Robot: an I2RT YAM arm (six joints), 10 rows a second.
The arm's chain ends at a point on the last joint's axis. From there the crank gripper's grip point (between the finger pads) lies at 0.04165 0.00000 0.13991 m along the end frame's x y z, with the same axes.
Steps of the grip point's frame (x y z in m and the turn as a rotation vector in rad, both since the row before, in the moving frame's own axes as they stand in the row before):
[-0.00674 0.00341 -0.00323 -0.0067 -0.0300 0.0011]
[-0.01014 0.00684 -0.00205 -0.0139 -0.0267 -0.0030]
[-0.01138 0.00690 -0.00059 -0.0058 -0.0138 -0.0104]
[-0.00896 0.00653 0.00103 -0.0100 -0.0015 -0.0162]
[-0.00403 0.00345 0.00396 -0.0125 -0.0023 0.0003]
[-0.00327 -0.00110 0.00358 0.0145 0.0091 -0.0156]
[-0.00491 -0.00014 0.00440 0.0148 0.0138 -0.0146]
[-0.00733 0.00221 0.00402 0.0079 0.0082 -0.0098]
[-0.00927 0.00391 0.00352 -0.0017 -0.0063 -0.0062]
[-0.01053 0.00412 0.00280 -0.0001 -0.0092 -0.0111]
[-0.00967 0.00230 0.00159 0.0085 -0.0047 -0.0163]
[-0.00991 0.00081 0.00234 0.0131 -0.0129 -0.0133]
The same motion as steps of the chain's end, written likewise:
[-0.00252 0.00243 -0.00441 -0.0067 -0.0300 0.0011]
[-0.00639 0.00501 -0.00310 -0.0139 -0.0267 -0.0030]
[-0.00945 0.00651 -0.00115 -0.0058 -0.0138 -0.0104]
[-0.00876 0.00580 0.00097 -0.0100 -0.0015 -0.0162]
[-0.00371 0.00169 0.00388 -0.0125 -0.0023 0.0003]
[-0.00452 0.00159 0.00398 0.0145 0.0091 -0.0156]
[-0.00682 0.00255 0.00501 0.0148 0.0138 -0.0146]
[-0.00847 0.00373 0.00437 0.0079 0.0082 -0.0098]
[-0.00839 0.00393 0.00326 -0.0017 -0.0063 -0.0062]
[-0.00924 0.00456 0.00242 -0.0001 -0.0092 -0.0111]
[-0.00900 0.00416 0.00140 0.0085 -0.0047 -0.0163]
[-0.00809 0.00319 0.00183 0.0131 -0.0129 -0.0133]

